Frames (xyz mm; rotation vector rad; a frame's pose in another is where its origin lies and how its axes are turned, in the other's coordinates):
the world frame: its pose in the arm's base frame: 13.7 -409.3 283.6 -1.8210 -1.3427 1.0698
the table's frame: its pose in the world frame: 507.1 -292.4 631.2 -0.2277 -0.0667 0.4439
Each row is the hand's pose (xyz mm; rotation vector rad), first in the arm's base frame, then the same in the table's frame.
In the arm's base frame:
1: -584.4 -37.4 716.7 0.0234 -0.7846 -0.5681
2: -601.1 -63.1 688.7 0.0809 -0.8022 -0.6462
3: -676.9 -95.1 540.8 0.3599 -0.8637 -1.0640
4: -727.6 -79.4 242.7 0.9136 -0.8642 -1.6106
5: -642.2 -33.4 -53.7 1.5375 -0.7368 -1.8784
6: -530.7 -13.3 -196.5 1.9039 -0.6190 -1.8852
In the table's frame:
1: -510.0 -179.2 -345.7 1.2838 1.5130 -2.0864
2: -517.9 -156.4 -312.0 1.2339 1.5754 -2.1717
3: -478.4 -97.2 -158.4 -0.7891 -1.7100 2.2792
4: -306.8 24.3 59.5 -0.1104 -1.3765 1.8968
5: -70.4 198.0 165.4 0.2088 -0.9317 1.5290
6: 64.3 320.8 161.7 0.2735 -0.6637 1.3509

